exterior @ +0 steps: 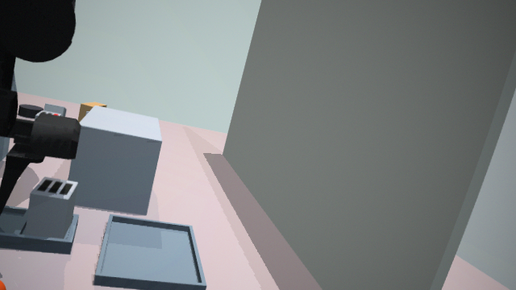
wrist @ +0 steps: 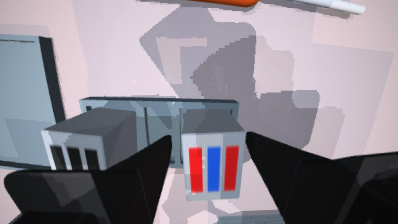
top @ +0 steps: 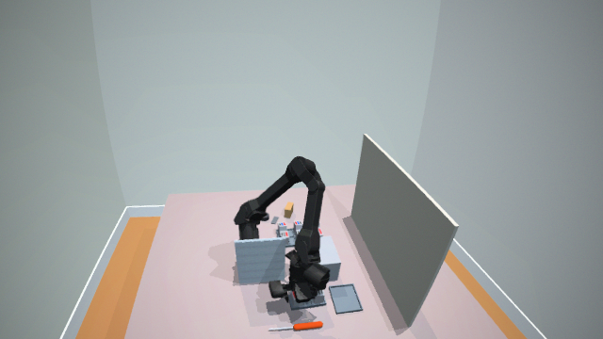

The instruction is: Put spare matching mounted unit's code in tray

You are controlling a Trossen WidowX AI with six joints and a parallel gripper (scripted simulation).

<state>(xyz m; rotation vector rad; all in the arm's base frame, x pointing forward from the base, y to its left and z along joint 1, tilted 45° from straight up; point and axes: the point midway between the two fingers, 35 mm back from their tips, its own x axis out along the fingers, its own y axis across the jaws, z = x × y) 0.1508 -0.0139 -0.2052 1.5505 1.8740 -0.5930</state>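
The tray is 180 mm ahead of my gripper tip, 10 mm to the left of it and 10 mm below it. From my gripper tip the other things lie so: grey box 190 mm to the left, 120 mm ahead, 30 mm above; then grey spare block 20 mm above; then grey wall panel 360 mm ahead, 210 mm above, 200 mm to the left.
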